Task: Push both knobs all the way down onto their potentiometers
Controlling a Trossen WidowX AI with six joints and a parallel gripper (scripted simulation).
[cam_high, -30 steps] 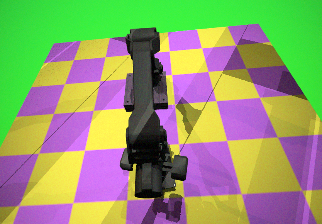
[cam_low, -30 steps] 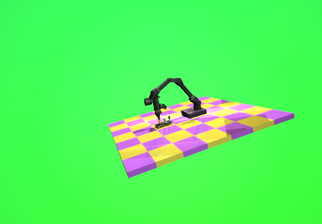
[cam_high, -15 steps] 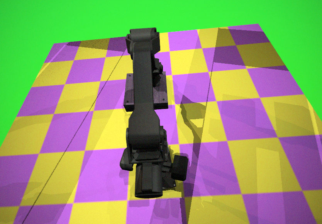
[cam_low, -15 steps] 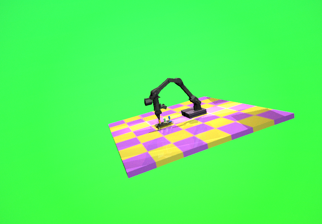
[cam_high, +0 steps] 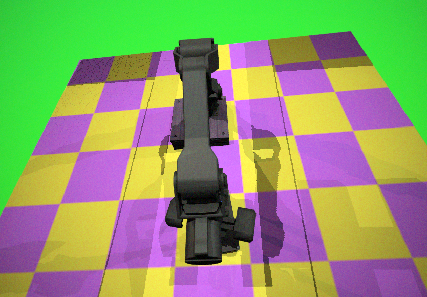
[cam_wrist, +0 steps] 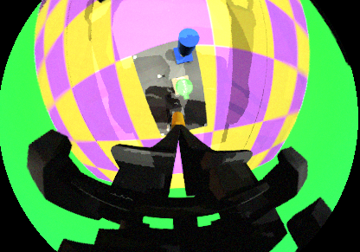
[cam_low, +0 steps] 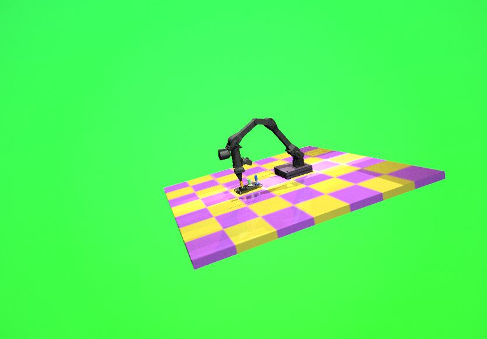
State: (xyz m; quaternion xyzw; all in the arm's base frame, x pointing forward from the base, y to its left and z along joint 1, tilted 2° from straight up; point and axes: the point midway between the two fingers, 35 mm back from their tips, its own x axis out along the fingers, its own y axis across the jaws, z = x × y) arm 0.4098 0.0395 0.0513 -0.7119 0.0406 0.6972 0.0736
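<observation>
My gripper tip is 2 cm above the orange knob. Round my gripper tip: green knob (5 cm behind, 1 cm to the left, 1 cm below).
</observation>
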